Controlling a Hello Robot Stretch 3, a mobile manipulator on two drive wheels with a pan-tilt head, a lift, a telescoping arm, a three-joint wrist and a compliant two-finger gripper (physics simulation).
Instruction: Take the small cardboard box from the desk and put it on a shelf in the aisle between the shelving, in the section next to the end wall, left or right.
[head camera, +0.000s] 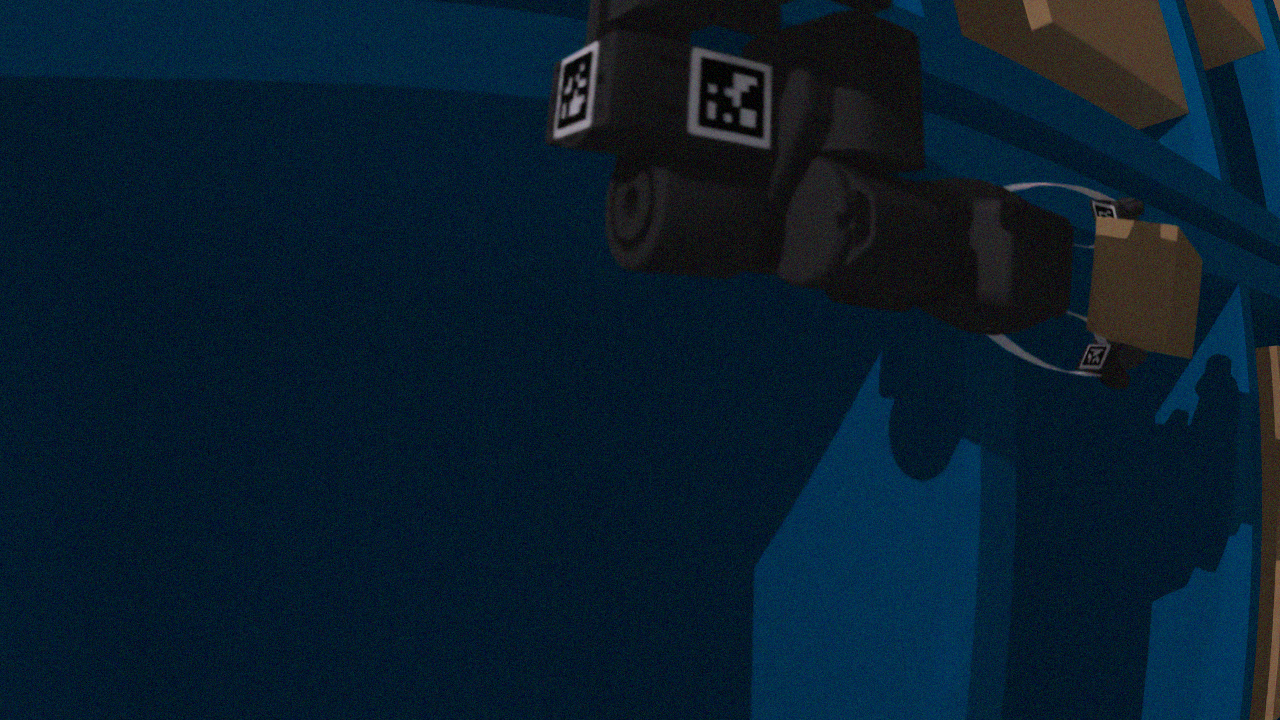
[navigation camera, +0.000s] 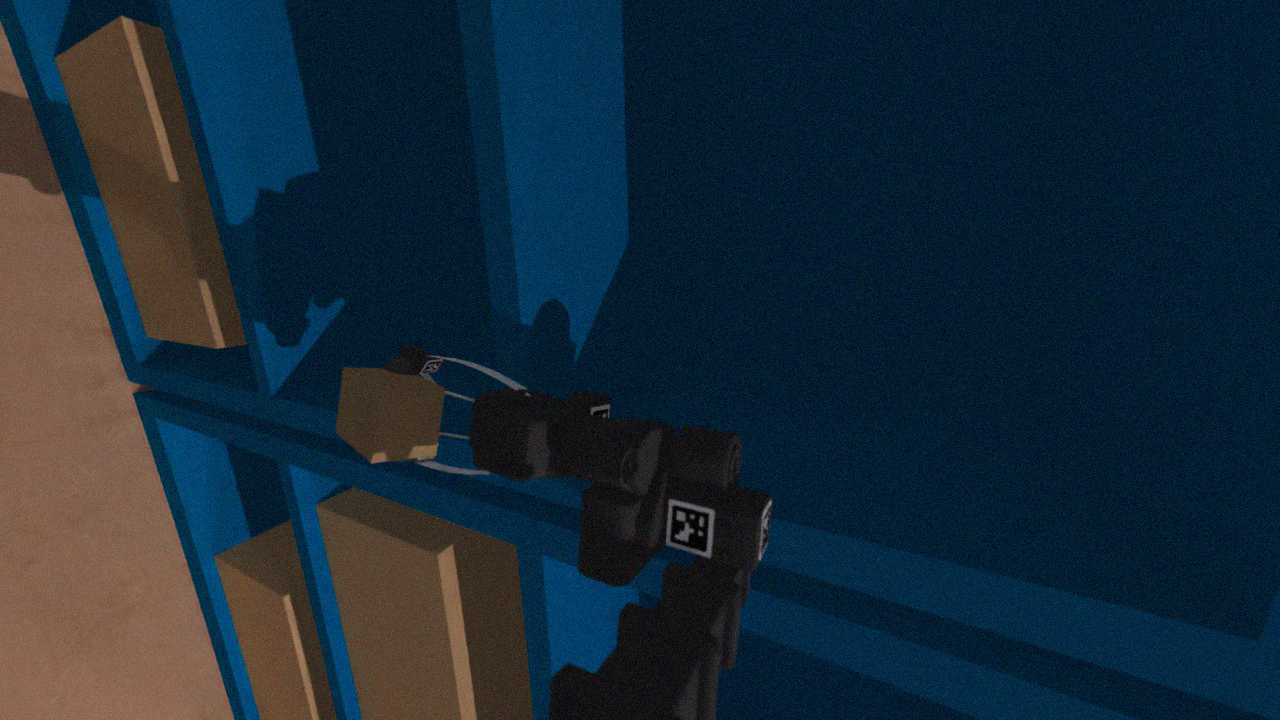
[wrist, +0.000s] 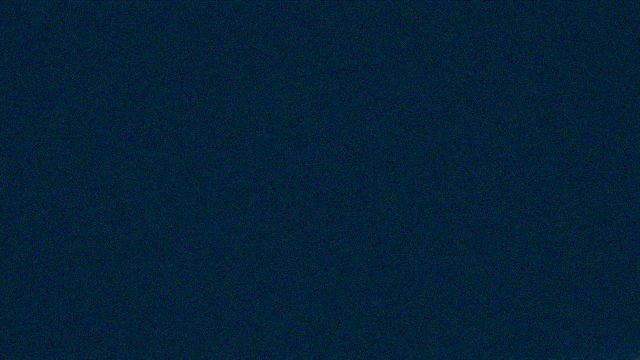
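Places are measured from the robot's base along level axes (x ahead, y left, z up), in millimetres.
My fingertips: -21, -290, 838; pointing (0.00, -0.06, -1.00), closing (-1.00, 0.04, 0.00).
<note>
For each thing: its middle in the pictures, then the offset to it from my fingertips, as dx, dy, dz. "spot": a spot on its surface instead. Level surfaces: height alone.
- small cardboard box, body centre: (head camera: 1149, 291) (navigation camera: 389, 410) +0, +32, +43
- blue shelving, surface spot: (head camera: 863, 555) spot: +159, -82, +153
- large box, body centre: (navigation camera: 472, 590) -395, -279, -169
- tan surface, its level: dz -838
The small cardboard box (head camera: 1150, 291) (navigation camera: 380, 416) is held between the fingers of my gripper (head camera: 1122, 288) (navigation camera: 404, 410), which is shut on it. One finger is on each side of the box in the head view; the far end of the lower finger is hidden by the box in the navigation view. Box and gripper are in front of blue shelving (head camera: 863, 555) (navigation camera: 563, 170), close to a long blue board edge. I cannot tell whether the box touches it. The wrist view is filled by a dark blue surface, and neither box nor fingers show there. The desk does not show.
Larger cardboard boxes (head camera: 1083, 58) (navigation camera: 147, 197) stand in neighbouring shelf compartments, with another large box (navigation camera: 393, 573) and a narrower-looking box (navigation camera: 268, 582) below the long board in the navigation view. A tan surface (navigation camera: 80, 501) lies at the left there. The arm's shadow falls on the blue panels.
</note>
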